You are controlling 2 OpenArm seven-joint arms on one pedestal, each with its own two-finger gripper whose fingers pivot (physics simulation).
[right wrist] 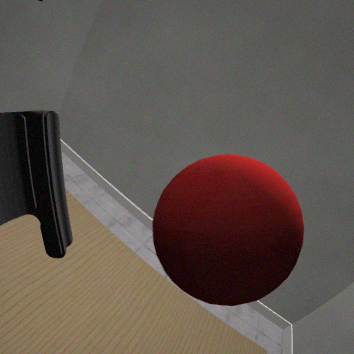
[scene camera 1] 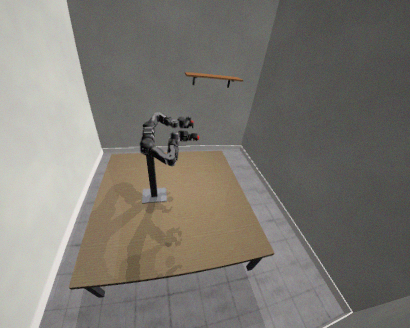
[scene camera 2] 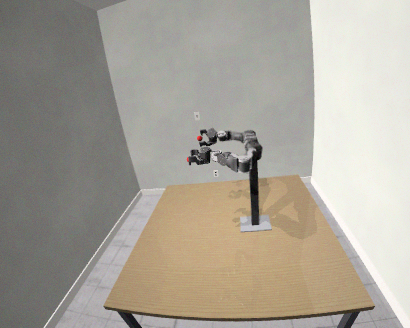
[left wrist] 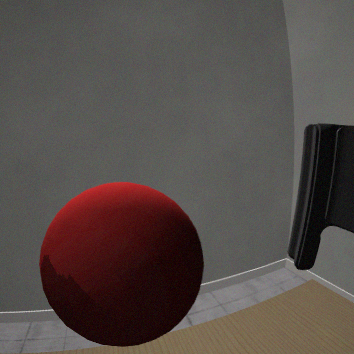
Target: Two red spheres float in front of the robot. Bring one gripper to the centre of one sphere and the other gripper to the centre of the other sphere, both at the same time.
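Observation:
One red sphere [scene camera 1: 192, 122] [scene camera 2: 188, 160] [left wrist: 121, 264] is at my left gripper [scene camera 2: 191, 158], whose fingers stand apart, open. In the left wrist view this sphere is whole, left of the middle and low; one black finger shows at the right edge, apart from it. The other red sphere [scene camera 1: 198, 137] [scene camera 2: 199, 138] [right wrist: 228, 230] is at the mouth of my right gripper [scene camera 2: 201, 138], also open. In the right wrist view it is whole, right of the middle and low; one black finger shows at the left, apart from it. The opposite finger shows in neither wrist view.
Both arms reach out from the pedestal [scene camera 1: 152, 176] [scene camera 2: 254, 195] high above the wooden table [scene camera 1: 215, 215] [scene camera 2: 200, 260]. An orange-brown wall shelf [scene camera 1: 214, 76] is on the wall behind. The two grippers are close to each other.

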